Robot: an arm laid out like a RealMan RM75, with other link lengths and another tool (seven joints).
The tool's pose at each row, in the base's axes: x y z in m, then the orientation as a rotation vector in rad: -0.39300, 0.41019, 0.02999, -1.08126, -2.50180, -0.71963; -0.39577, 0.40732, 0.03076, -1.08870, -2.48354, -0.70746; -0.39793, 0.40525, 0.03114, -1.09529, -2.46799, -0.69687; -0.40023, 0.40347, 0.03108, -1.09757, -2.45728, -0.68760; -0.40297, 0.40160, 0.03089, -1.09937, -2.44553, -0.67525; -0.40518, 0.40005, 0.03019, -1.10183, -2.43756, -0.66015; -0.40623, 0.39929, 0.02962, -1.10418, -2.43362, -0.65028; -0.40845, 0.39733, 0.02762, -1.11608, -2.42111, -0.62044; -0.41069, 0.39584, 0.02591, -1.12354, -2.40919, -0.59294; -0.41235, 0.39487, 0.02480, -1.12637, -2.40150, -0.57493; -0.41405, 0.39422, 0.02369, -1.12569, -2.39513, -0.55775; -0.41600, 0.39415, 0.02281, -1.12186, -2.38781, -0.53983; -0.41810, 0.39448, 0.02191, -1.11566, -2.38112, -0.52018
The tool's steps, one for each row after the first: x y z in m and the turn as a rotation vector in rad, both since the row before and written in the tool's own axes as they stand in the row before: 0.00053, -0.00350, -0.00200, 0.00901, 0.01042, 0.01454; 0.00038, -0.00272, -0.00125, 0.00776, 0.00865, 0.01261; 0.00040, -0.00280, -0.00069, 0.00731, 0.00683, 0.00787; 0.00054, -0.00323, -0.00056, 0.00975, 0.00759, 0.00869; 0.00011, -0.00279, 0.00000, 0.01101, 0.00389, 0.00781; -0.00010, -0.00140, 0.00020, 0.00682, 0.00112, 0.00492; -0.00084, -0.00336, 0.00089, 0.01936, 0.00138, 0.01775; -0.00045, -0.00300, 0.00097, 0.01888, 0.00293, 0.01467; -0.00020, -0.00210, 0.00070, 0.01295, 0.00263, 0.00845; 0.00000, -0.00193, 0.00091, 0.01322, 0.00318, 0.00578; 0.00061, -0.00173, 0.00110, 0.01487, 0.00519, 0.00461; 0.00091, -0.00160, 0.00139, 0.01672, 0.00538, 0.00334
